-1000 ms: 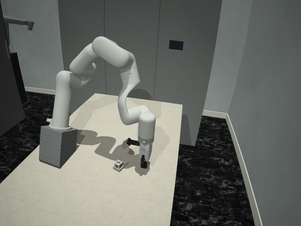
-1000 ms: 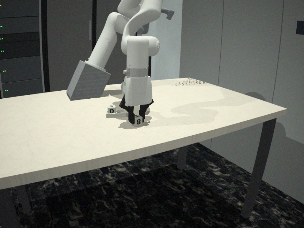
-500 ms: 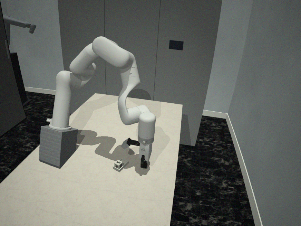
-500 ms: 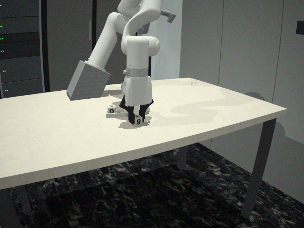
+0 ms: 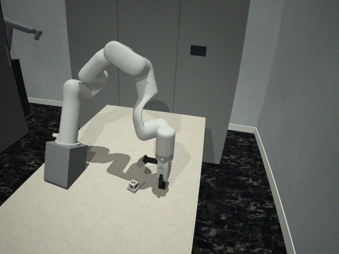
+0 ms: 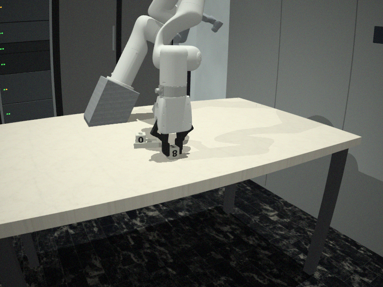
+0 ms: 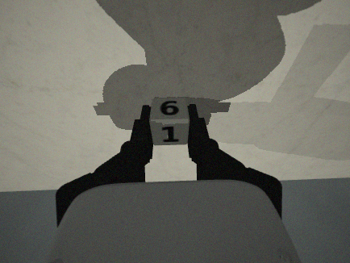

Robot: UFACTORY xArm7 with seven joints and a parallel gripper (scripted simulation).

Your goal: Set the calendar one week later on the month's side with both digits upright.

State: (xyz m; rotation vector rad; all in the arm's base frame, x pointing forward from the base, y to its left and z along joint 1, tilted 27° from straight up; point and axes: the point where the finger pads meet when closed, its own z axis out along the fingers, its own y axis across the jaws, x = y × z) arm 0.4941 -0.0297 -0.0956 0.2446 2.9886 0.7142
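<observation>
My gripper is now 10 mm above the digit cube. Also, from my hand: tray 130 mm behind, 20 mm below, 10 mm to the right.
</observation>
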